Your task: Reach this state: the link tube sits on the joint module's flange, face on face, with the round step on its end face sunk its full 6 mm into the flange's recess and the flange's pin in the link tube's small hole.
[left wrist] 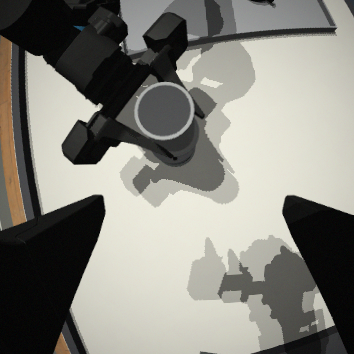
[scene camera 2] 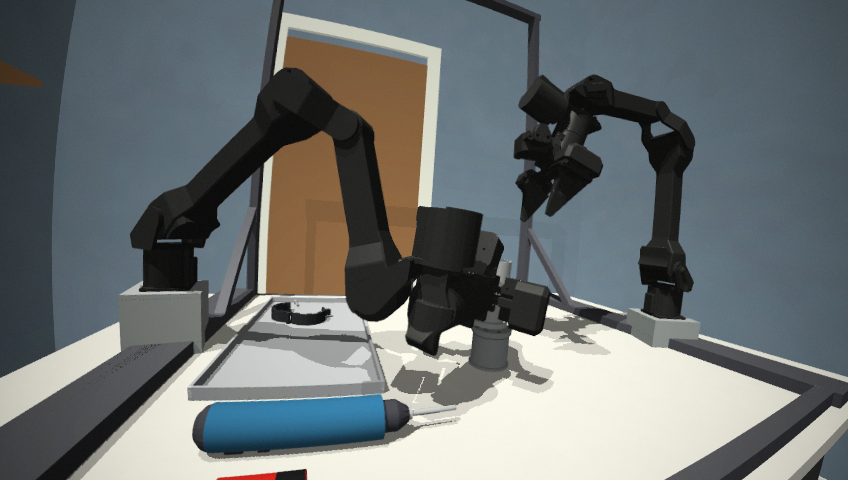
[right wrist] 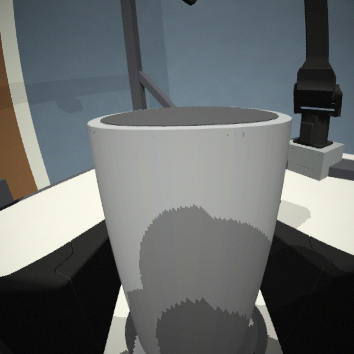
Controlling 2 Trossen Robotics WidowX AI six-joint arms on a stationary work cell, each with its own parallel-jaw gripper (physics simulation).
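Places are measured from the left arm's base along level axes (x right, y ahead, z up), in metres.
Pixels of known places: left gripper, fingertip midpoint: (left wrist: 196, 204) (scene camera 2: 534, 218); right gripper, fingertip midpoint: (left wrist: 187, 136) (scene camera 2: 496, 287) (right wrist: 186, 216); left arm's base, origin of the base link: (scene camera 2: 662, 314) (right wrist: 312, 142); right arm's base, origin of the base link: (scene camera 2: 169, 286).
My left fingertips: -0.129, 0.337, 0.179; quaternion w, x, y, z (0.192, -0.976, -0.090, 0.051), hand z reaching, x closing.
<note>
Ahead of a thing's pixels: the offset from my left fingertips to its top centre, as dx, dy, dz. "pt": to the spot under its first point.
The light grey link tube {-0.038, +0.068, -0.068} (scene camera 2: 504, 270) (left wrist: 164, 137) (right wrist: 195, 170) stands about upright over the joint module. The joint module (scene camera 2: 489, 350) (right wrist: 131, 325) is a darker grey cylinder standing on the table. My right gripper (scene camera 2: 498, 297) (left wrist: 187, 136) (right wrist: 186, 216) is shut on the link tube, one finger on each side, above the module. The end face, step, recess, pin and small hole are hidden, so I cannot tell whether the faces meet. My left gripper (scene camera 2: 536, 215) (left wrist: 196, 204) is open and empty, high above the table, up and to the right of the tube in the scene view.
A grey tray {-0.011, +0.385, -0.220} (scene camera 2: 285, 391) with a black curved clamp-like part {pt +0.014, +0.408, -0.213} (scene camera 2: 303, 316) lies left of the module in the scene view. A blue-handled tool {pt -0.279, +0.250, -0.203} (scene camera 2: 294, 423) with thin metal prongs lies in front of the tray. Part of a red and black object {pt -0.338, +0.249, -0.203} (scene camera 2: 249, 476) shows at the front edge.
</note>
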